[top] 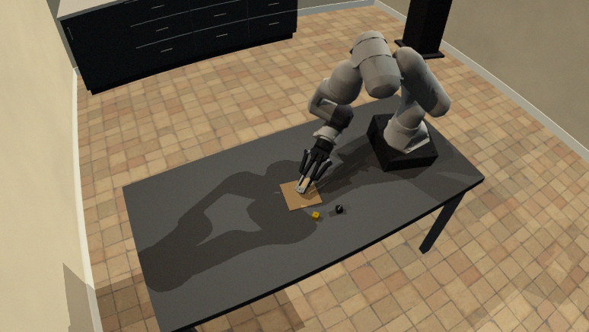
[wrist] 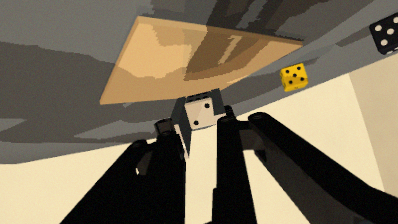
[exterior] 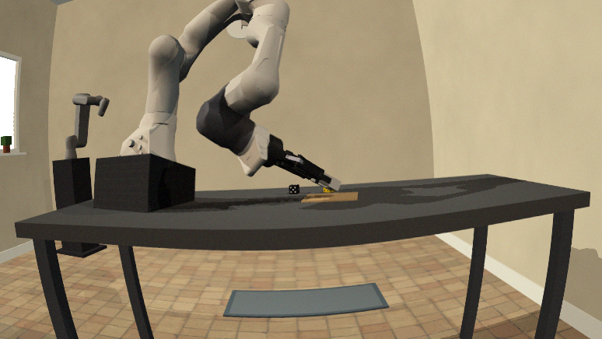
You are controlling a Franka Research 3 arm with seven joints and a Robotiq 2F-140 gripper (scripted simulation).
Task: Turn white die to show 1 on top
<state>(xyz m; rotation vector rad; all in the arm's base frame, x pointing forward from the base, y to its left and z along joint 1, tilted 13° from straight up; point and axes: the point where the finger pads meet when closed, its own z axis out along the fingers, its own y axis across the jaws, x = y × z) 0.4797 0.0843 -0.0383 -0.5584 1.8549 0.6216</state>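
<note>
Now: hand 40 mm above the tan mat, 10 mm to the right of it and 10 mm short of it. From my hand the other things lie so: yellow die: 140 mm to the left, 30 mm below; black die: 140 mm to the left, 110 mm behind, 30 mm below; white die: 20 mm ahead, 10 mm to the left, 10 mm below.
</note>
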